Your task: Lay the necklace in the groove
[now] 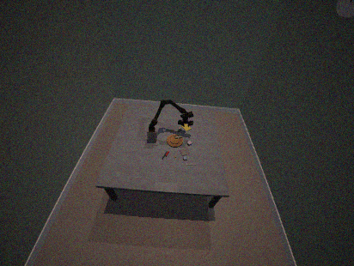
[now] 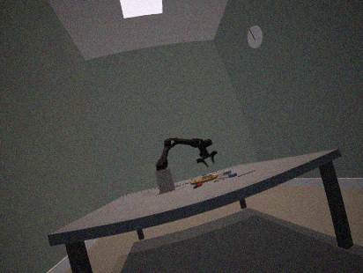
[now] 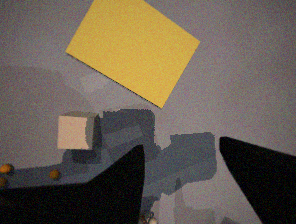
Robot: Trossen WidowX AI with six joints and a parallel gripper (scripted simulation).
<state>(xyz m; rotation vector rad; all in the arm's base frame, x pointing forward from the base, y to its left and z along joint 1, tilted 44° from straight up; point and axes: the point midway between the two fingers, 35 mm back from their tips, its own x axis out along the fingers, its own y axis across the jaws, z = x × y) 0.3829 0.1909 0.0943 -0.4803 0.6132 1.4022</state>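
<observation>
Right now my gripper tip is 90 mm to the right of the yellow object and 90 mm above it. Round my gripper tip: red tool (180 mm behind, 400 mm to the right, 80 mm below); bluish piece (40 mm ahead, 420 mm to the right, 80 mm below); grey flat piece (30 mm ahead, 330 mm to the right, 90 mm below).
</observation>
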